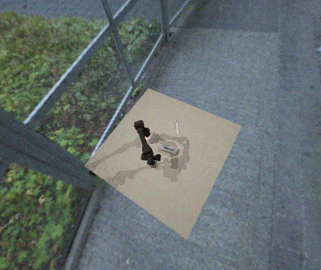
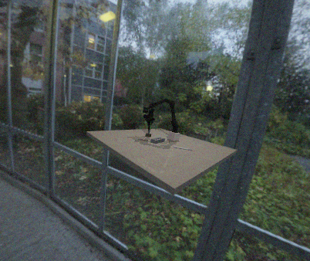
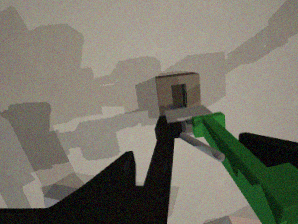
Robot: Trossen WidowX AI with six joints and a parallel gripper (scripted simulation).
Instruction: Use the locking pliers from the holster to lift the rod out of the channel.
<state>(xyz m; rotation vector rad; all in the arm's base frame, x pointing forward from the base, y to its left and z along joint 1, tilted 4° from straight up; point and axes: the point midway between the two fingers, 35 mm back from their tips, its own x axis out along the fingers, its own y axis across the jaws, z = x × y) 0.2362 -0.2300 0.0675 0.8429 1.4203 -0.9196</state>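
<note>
Right now my gripper tip is 22 cm to the right of the grey block, 12 cm above it and 5 cm short of it. Round my gripper tip: white bar (54 cm to the left, 13 cm below, 2 cm behind); then dark holster (13 cm below, 1 cm to the right, 1 cm behind); then dark rod (22 cm to the left, 13 cm below, 5 cm ahead).
</note>
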